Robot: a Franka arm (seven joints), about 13 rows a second.
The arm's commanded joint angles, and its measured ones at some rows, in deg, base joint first. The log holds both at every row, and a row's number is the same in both.
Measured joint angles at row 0:
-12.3, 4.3, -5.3, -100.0, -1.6, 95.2, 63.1
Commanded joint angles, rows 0 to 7:
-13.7, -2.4, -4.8, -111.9, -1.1, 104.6, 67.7
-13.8, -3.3, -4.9, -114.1, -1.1, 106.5, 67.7
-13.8, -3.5, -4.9, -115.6, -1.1, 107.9, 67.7
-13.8, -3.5, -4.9, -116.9, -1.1, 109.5, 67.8
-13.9, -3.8, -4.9, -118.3, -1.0, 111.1, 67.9
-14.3, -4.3, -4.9, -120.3, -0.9, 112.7, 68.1
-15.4, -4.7, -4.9, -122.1, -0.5, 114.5, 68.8
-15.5, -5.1, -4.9, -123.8, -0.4, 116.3, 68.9
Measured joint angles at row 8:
-13.7, -2.0, -5.3, -117.6, -1.4, 111.1, 67.8
